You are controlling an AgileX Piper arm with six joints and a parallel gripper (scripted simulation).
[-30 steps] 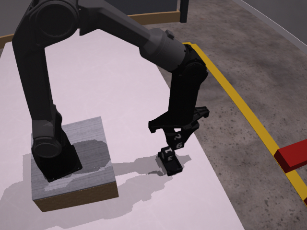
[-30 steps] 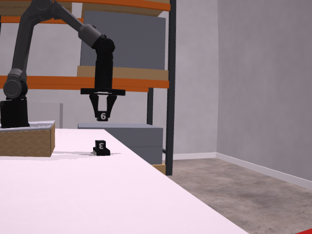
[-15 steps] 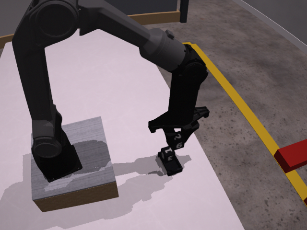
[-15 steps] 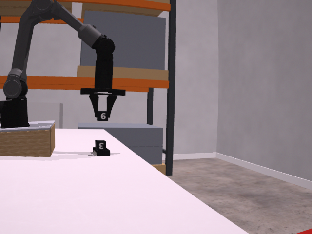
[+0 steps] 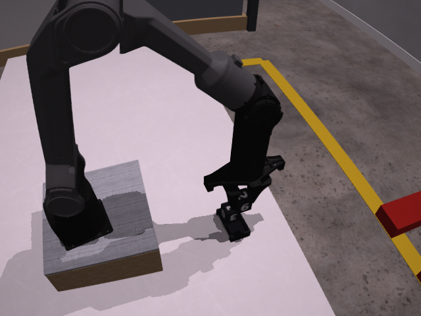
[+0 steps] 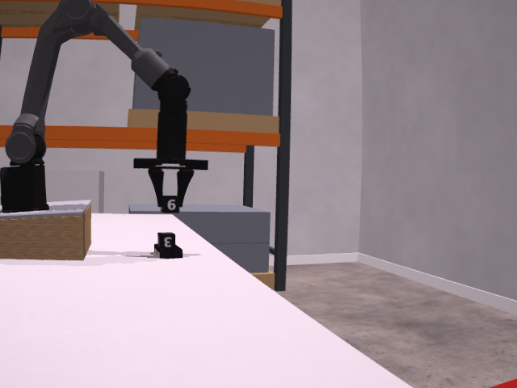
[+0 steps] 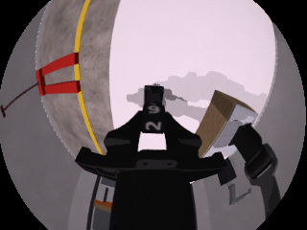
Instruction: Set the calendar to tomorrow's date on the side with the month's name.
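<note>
The black base is 20 mm to the left of my hand and 90 mm below it. Also, from my hand: cube right at my hand.
</note>
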